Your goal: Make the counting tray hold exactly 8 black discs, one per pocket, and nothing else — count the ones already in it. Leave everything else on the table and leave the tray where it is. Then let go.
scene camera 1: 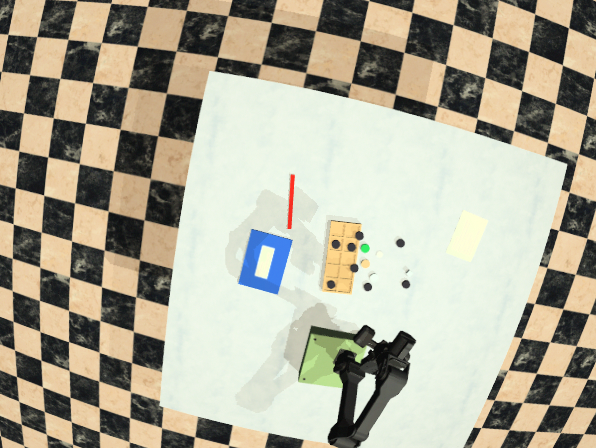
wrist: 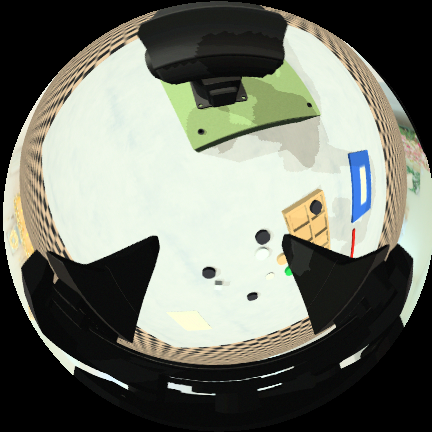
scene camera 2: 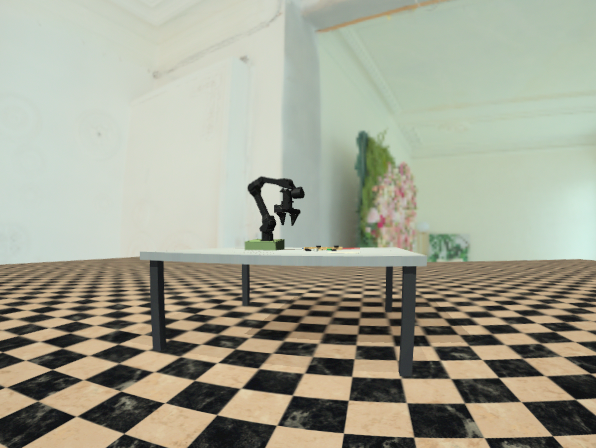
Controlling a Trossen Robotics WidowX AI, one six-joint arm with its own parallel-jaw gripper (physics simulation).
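Observation:
The wooden two-column tray (scene camera 1: 340, 257) (wrist: 301, 220) lies flat. In scene camera 1, black discs show within its outline at the upper middle (scene camera 1: 335, 244) (scene camera 1: 351, 247) and near the bottom left corner (scene camera 1: 331, 284). Two more, an upper disc (scene camera 1: 359, 235) and a lower disc (scene camera 1: 354, 268), overlap its right edge; whether they sit in pockets is unclear. Three black discs (scene camera 1: 400, 243) (scene camera 1: 406, 284) (scene camera 1: 368, 287) lie right of the tray; they also show in the wrist view (wrist: 252, 296) (wrist: 209, 272) (wrist: 262, 237). My gripper (scene camera 2: 288, 224) (wrist: 221, 241) is open and empty, high above the table.
Near the tray lie a green disc (scene camera 1: 365, 248) (wrist: 288, 271), a tan disc (scene camera 1: 365, 263), a cream disc (scene camera 1: 379, 254), a white piece (scene camera 1: 372, 275) and a small grey piece (scene camera 1: 407, 270). A blue frame (scene camera 1: 278, 265), red bar (scene camera 1: 291, 201) and pale-yellow sheet (scene camera 1: 467, 236) lie farther out.

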